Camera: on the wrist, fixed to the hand. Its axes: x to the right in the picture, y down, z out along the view.
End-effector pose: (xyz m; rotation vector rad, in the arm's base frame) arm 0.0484 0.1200 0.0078 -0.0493 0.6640 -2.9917
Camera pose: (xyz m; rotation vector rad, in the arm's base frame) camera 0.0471 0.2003 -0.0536 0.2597 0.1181 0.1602
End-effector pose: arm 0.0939 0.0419 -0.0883 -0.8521 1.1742 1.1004
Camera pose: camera 0.1142 -0.0561 -0.1024 -1.2888 -0.6715 -1.6070
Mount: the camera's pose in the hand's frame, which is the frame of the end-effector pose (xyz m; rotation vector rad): -0.0062 -0.0466 -0.0895 0.1659 0.2669 -3.0669
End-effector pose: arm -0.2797 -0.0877 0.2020 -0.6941 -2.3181 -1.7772
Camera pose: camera -0.3094 -0.1828 0.1850 -1.9633 0.6697 0.1569
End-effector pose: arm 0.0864 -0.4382 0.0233 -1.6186 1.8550 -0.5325
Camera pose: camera 0.0605 -0.4484 0.1205 1.8849 1.5830 1.1102
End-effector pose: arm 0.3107 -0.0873 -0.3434 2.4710 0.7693 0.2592
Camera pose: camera 0.2543 -0.0196 -0.2938 -0.7727 2.9207 -0.6132
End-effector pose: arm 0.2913 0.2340 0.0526 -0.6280 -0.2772 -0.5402
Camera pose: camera 0.2678 0.1492 0.0028 -0.5461 0.6744 2.5857
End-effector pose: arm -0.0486 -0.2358 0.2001 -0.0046 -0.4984 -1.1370
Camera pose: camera -0.0572 -0.2732 0.1066 -0.7836 -0.0797 1.9765
